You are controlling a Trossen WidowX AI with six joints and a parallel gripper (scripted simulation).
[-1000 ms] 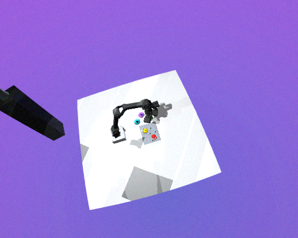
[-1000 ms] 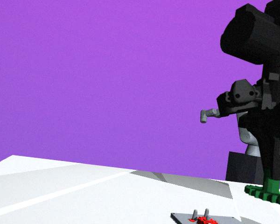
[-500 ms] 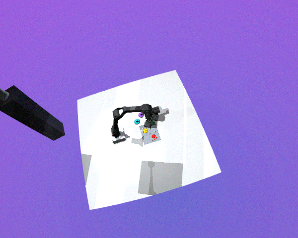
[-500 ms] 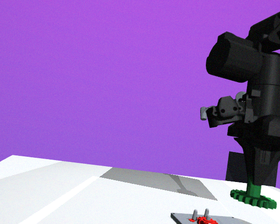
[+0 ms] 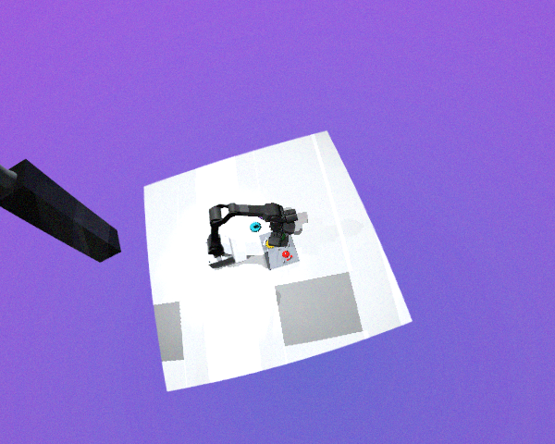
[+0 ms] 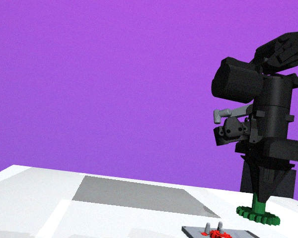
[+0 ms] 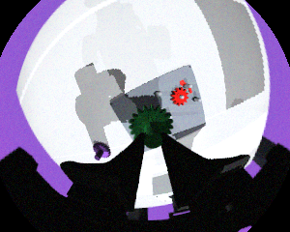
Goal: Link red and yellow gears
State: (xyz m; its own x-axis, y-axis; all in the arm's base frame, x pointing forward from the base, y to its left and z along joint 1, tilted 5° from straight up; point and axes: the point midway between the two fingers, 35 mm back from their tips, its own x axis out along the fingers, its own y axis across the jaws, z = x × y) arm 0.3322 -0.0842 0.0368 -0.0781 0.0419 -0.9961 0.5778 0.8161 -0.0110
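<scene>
Now: gripper tip 9 cm above the red gear, 8 cm to the left of it and 1 cm past it. The rest, counted from my gripper tip: green gear: 1 cm below; then cyan gear: 15 cm to the left, 9 cm below, 9 cm behind; then yellow gear: 9 cm below, 6 cm behind, 1 cm to the left.
</scene>
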